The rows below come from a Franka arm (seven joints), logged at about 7 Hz.
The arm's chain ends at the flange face. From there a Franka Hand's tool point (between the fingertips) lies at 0.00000 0.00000 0.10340 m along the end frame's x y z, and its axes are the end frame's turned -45 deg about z.
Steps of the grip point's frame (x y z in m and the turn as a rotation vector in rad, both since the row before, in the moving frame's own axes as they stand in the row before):
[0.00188 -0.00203 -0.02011 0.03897 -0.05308 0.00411]
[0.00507 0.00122 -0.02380 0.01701 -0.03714 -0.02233]
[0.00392 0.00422 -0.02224 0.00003 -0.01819 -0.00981]
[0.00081 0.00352 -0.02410 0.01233 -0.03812 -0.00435]
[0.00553 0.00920 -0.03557 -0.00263 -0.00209 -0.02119]
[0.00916 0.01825 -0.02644 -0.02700 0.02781 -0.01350]
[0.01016 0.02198 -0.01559 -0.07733 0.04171 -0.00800]
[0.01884 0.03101 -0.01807 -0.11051 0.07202 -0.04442]
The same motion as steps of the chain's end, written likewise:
[0.00662 -0.00378 -0.01989 -0.00998 -0.06509 0.00411]
[0.00839 -0.00424 -0.02371 -0.01423 -0.03829 -0.02233]
[0.00708 -0.00112 -0.02222 -0.01284 -0.01288 -0.00981]
[0.00675 0.00002 -0.02402 -0.01824 -0.03567 -0.00435]
[0.01037 0.00225 -0.03557 -0.00334 0.00038 -0.02119]
[0.01538 0.00651 -0.02636 0.00057 0.03876 -0.01350]
[0.01402 0.00579 -0.01519 -0.02519 0.08417 -0.00800]
[0.02188 0.00610 -0.01717 -0.02722 0.12907 -0.04442]

